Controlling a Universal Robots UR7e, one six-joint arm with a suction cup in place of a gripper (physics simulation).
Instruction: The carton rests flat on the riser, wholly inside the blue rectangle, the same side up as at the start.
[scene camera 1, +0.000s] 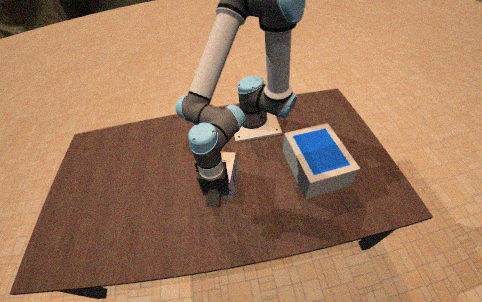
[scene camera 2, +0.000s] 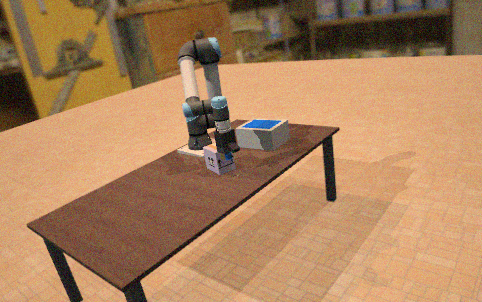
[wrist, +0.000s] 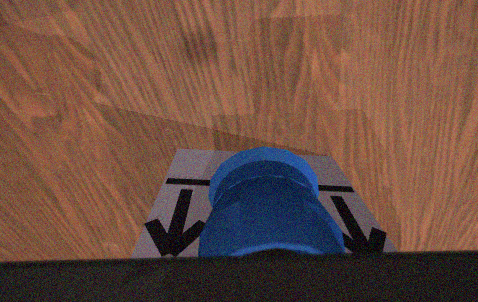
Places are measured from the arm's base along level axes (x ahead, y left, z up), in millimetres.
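Pixels of known places: hand, tool point: (scene camera 2: 228, 158) (wrist: 263, 196); arm's base, link origin: (scene camera 1: 252, 118) (scene camera 2: 200, 145).
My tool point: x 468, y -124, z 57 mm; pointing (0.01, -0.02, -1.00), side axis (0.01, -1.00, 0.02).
For each thing: its top centre in the pictures, then the offset to it from my tool point. Level surfaces: height alone.
- lavender carton, top centre: (scene camera 1: 219, 165) (scene camera 2: 217, 146) dx -94, dy +4, dz +46 mm
- grey riser, top centre: (scene camera 1: 320, 149) (scene camera 2: 261, 124) dx -162, dy +388, dz +42 mm
- blue rectangle, top centre: (scene camera 1: 320, 149) (scene camera 2: 261, 124) dx -162, dy +388, dz +42 mm
- brown table, surface height: dz -78 mm
The lavender carton (scene camera 1: 232, 177) (scene camera 2: 212, 163) (wrist: 178, 171) stands on the table, slightly tilted, with black arrow marks on its sides. My suction cup (scene camera 2: 228, 156) (wrist: 265, 171) is down alongside the carton's arrow-marked side face, below the level of its top. It is not on the top face, and I see no seal on the carton. In scene camera 1 the tool block (scene camera 1: 213, 196) hides the cup. The grey riser (scene camera 1: 329, 183) (scene camera 2: 252, 139) with the blue rectangle (scene camera 1: 320, 151) (scene camera 2: 261, 123) stands to the right, with nothing on it.
The arm's base plate (scene camera 1: 258, 132) (scene camera 2: 186, 151) is bolted to the brown table (scene camera 1: 150, 216) (scene camera 2: 165, 204) behind the carton. The riser sits near the table's right end. The table's front edge lies well in front of the carton.
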